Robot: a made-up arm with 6 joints. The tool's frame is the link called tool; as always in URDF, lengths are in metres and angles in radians. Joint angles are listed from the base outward. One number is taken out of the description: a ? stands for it. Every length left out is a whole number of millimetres.
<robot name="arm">
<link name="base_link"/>
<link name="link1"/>
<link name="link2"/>
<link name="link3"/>
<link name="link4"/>
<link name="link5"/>
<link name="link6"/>
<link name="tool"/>
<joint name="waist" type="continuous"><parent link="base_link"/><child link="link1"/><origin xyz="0 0 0.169" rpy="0 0 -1.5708"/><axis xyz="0 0 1"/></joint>
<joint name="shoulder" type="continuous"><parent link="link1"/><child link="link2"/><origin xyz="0 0 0" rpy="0 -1.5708 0"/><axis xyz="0 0 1"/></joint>
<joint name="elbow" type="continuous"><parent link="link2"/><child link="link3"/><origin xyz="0.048 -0.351 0" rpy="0 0 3.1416"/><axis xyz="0 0 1"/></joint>
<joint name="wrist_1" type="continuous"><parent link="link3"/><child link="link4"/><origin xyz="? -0.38 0" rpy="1.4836 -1.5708 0"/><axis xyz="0 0 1"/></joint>
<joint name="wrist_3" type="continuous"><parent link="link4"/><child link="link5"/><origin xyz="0 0 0" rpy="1.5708 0 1.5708"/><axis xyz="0 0 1"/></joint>
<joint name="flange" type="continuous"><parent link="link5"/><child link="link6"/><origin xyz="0 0.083 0" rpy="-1.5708 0 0"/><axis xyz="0 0 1"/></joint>
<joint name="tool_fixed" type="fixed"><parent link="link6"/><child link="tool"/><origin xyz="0 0 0" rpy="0 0 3.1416"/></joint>
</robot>
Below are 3 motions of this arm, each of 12 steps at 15 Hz.
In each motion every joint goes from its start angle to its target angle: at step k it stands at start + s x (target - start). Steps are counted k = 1, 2, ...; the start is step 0. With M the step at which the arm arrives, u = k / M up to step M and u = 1 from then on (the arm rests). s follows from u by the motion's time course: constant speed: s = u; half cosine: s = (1 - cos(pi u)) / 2; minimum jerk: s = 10 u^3 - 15 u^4 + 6 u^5.
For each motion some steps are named. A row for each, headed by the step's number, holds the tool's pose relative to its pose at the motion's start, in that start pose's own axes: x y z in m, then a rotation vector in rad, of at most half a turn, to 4 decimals.
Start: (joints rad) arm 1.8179 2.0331 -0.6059 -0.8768 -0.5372 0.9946
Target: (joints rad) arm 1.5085 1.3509 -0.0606 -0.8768 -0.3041 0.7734
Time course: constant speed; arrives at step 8
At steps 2, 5, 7, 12:
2: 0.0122 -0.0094 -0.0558 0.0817 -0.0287 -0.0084
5: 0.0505 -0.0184 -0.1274 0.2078 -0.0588 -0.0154
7: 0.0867 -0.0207 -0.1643 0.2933 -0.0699 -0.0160
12: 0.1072 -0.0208 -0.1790 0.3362 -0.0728 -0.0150

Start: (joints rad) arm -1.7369 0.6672 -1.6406 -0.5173 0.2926 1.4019
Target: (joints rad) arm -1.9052 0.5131 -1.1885 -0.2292 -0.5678 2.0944
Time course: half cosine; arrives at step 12
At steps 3, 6, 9, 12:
3: 0.0109 -0.0046 -0.0032 -0.0828 0.0046 0.1195
6: 0.0344 -0.0192 -0.0156 -0.2774 0.0292 0.4158
9: 0.0533 -0.0390 -0.0346 -0.4708 0.0690 0.7106
12: 0.0599 -0.0488 -0.0444 -0.5528 0.0897 0.8285

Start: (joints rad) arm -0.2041 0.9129 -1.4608 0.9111 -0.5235 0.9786
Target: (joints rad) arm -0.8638 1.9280 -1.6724 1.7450 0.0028 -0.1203
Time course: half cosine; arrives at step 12
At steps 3, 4, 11, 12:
3: -0.0286 -0.0783 0.0344 0.1587 -0.0767 -0.1658
4: -0.0600 -0.1314 0.0546 0.2701 -0.1281 -0.2705
11: -0.4645 -0.3795 0.0499 0.9510 -0.4217 -0.6543
12: -0.4758 -0.3820 0.0461 0.9623 -0.4275 -0.6563

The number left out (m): -0.067
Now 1 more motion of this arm.
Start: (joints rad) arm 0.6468 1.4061 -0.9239 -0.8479 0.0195 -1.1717
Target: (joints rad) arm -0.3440 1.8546 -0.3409 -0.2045 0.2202 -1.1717
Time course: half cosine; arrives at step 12
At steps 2, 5, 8, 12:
2: 0.0137 0.0390 0.0106 -0.1010 0.0298 0.0704
5: 0.0572 0.2192 0.0098 -0.5373 0.1754 0.4375
8: 0.0407 0.4051 -0.0754 -1.0225 0.3556 0.9944
12: -0.0150 0.4758 -0.1494 -1.2981 0.4508 1.4144

